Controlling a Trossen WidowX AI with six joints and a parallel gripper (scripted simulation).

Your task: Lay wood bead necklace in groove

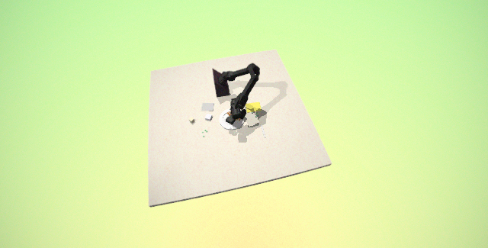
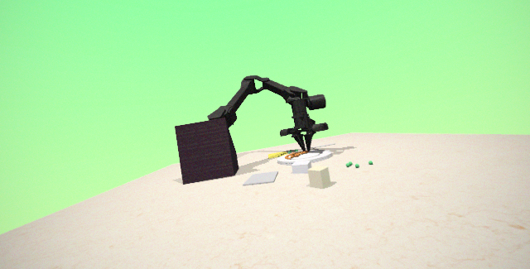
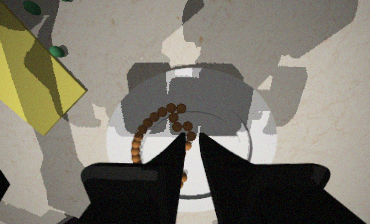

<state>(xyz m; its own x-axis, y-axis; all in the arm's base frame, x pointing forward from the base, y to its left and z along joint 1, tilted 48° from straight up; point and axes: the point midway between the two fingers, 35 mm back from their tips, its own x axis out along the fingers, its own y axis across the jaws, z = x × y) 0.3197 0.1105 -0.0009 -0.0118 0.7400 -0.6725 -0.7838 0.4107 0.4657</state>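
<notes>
The round white bead board is 2 cm behind my gripper tip, 3 cm to the right of it and 1 cm below it. Also, from my gripper tip: thin white strip (13 cm ahead, 20 cm to the left, 2 cm below); yellow card (11 cm behind, 16 cm to the left, 2 cm below); grey flat plate (18 cm behind, 21 cm to the right, 2 cm below).
</notes>
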